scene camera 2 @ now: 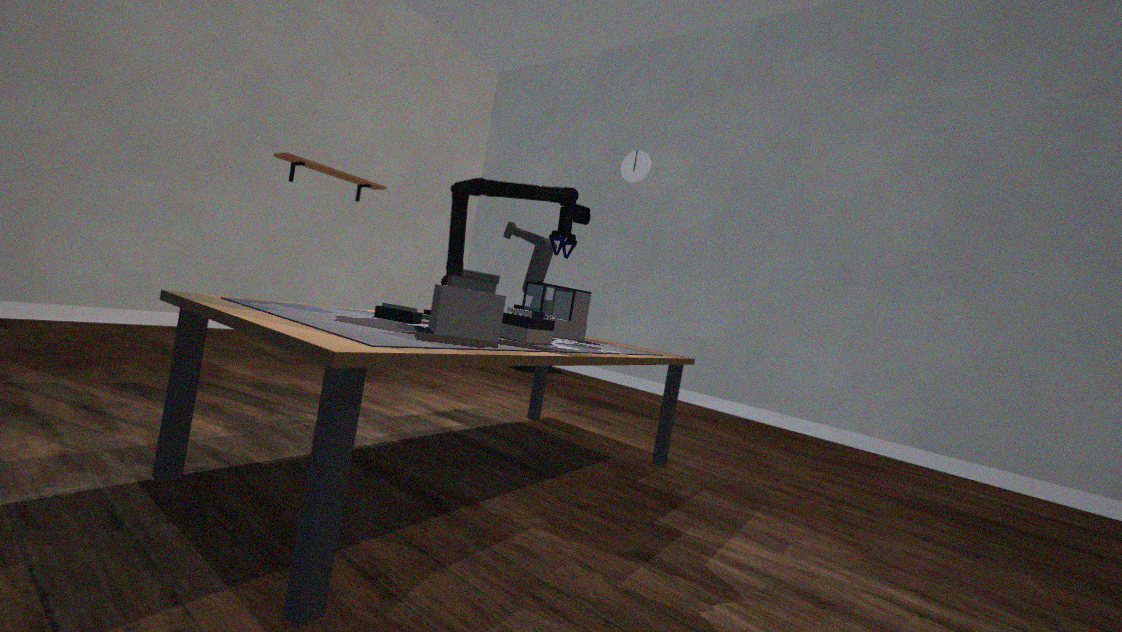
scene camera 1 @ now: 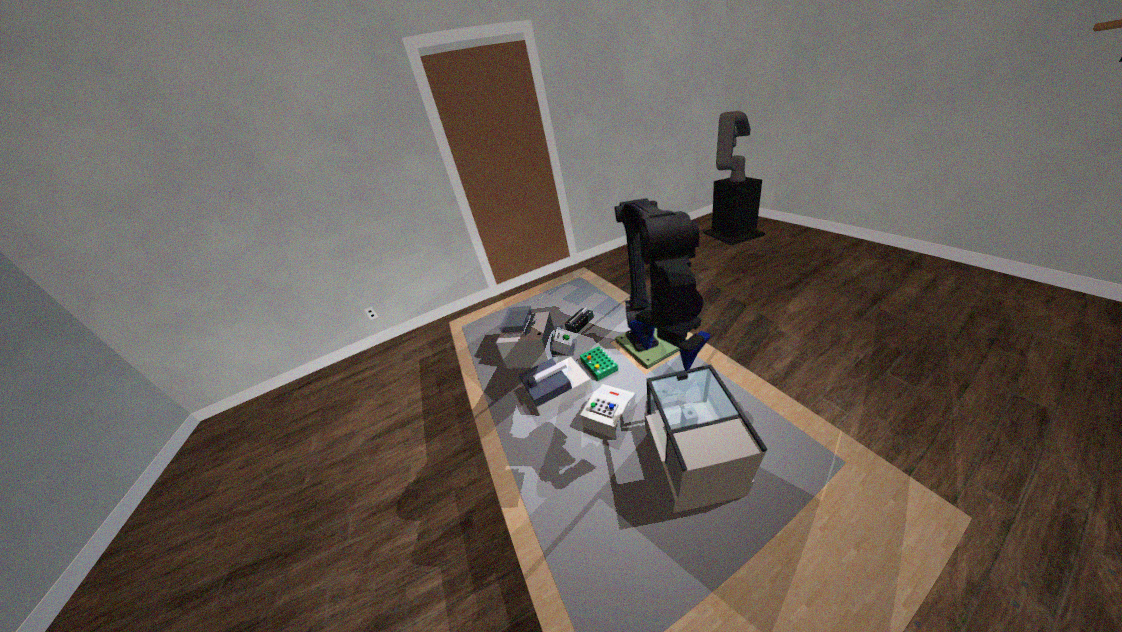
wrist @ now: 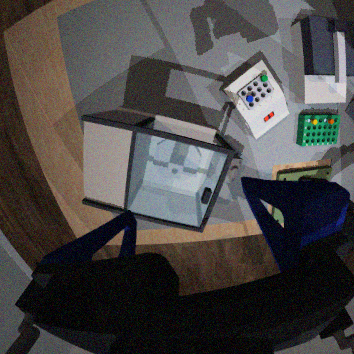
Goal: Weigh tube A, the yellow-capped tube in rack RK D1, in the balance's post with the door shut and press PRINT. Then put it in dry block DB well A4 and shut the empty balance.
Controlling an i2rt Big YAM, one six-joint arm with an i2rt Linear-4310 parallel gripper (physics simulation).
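Frame: origin at the arm's base, x left, y back, z up, level; metres.
Where they show: gripper, fingertip midpoint: (scene camera 2: 561, 256) (scene camera 1: 667, 358) (wrist: 184, 200).
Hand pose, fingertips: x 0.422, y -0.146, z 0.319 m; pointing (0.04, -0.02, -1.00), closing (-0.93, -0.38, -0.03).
Observation:
Each offset is from my fingertips to the top centre of the thing. "*": to the spot under its first point.
My gripper (scene camera 1: 667, 354) (scene camera 2: 562, 254) (wrist: 184, 200) is open and empty, with blue fingers pointing down high above the glass-walled balance @(dx +0.015, dy +0.057, dz -0.113 m) (scene camera 1: 718, 447) (scene camera 2: 579, 314) (wrist: 107, 165). Under its clear glass, the balance's pale chamber shows in the wrist view, with no yellow cap visible; whether its door is shut I cannot tell. The yellow-capped tube A @(dx -0.331, dy -0.068, dz -0.281 m) (scene camera 1: 596, 366) (wrist: 315, 121) stands in the green rack @(dx -0.383, dy -0.049, dz -0.306 m) (scene camera 1: 609, 373) (wrist: 320, 142), near an orange cap. The white dry block @(dx -0.167, dy -0.092, dz -0.266 m) (scene camera 1: 600, 421) (wrist: 256, 125) shows a grid of wells with blue and green spots, and a red display. The PRINT button is not readable.
A dark-lidded white device @(dx -0.339, dy -0.221, dz -0.234 m) (scene camera 1: 553, 380) (wrist: 319, 45) stands beside the rack. A small grey box with a green button @(* dx -0.513, dy -0.131, dz -0.268 m) (scene camera 1: 563, 339), a black rack @(dx -0.674, dy -0.032, dz -0.288 m) (scene camera 1: 579, 319) and a large grey machine @(dx -0.565, dy -0.231, dz -0.146 m) (scene camera 1: 522, 345) stand farther off. The arm's green base plate (scene camera 1: 661, 354) lies near the table edge.

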